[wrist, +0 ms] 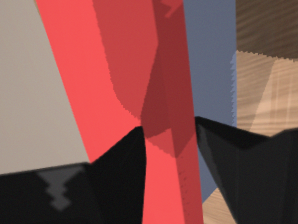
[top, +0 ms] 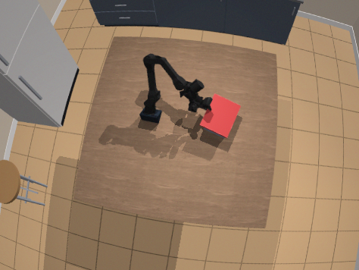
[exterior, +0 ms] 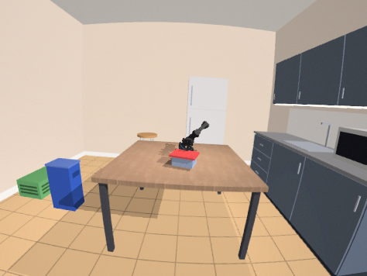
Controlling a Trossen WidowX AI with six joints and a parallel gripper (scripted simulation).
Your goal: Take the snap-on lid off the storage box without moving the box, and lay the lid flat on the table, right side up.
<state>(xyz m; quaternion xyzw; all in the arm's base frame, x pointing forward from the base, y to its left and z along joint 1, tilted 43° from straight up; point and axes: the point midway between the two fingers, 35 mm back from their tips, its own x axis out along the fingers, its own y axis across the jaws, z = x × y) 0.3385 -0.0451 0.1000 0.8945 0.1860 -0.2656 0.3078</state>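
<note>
The red lid is 7 cm ahead of my gripper tip and 3 cm to the right of it. The rest, counted from my gripper tip: storage box 7 cm ahead, 3 cm to the right, 5 cm below.
</note>
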